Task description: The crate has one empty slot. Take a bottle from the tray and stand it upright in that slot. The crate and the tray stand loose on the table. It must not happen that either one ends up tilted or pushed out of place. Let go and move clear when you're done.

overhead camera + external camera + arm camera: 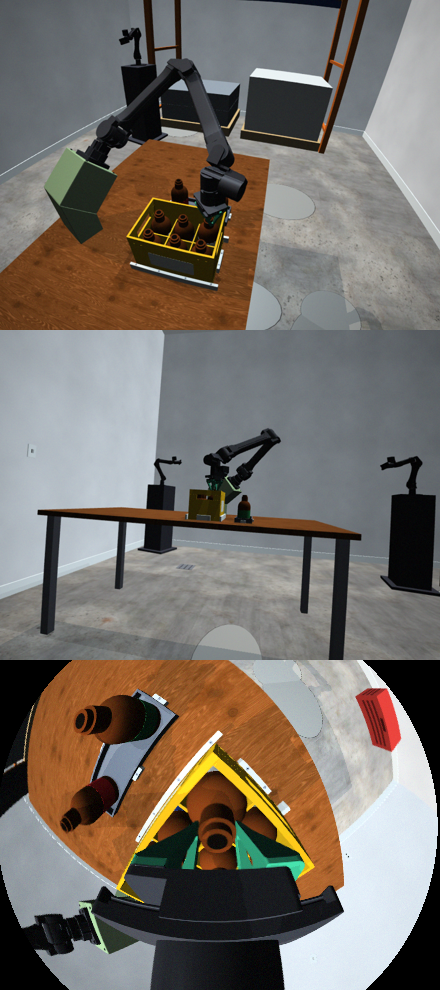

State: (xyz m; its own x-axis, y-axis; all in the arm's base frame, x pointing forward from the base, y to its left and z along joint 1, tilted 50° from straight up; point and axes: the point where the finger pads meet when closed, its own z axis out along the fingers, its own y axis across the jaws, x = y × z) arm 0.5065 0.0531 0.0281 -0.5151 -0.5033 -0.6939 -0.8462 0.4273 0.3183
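Right now the crate is 70 mm behind my hand, 70 mm to the right of it and 90 mm below it. Also, from my hand: tray (140 mm behind, 160 mm to the left, 160 mm below).
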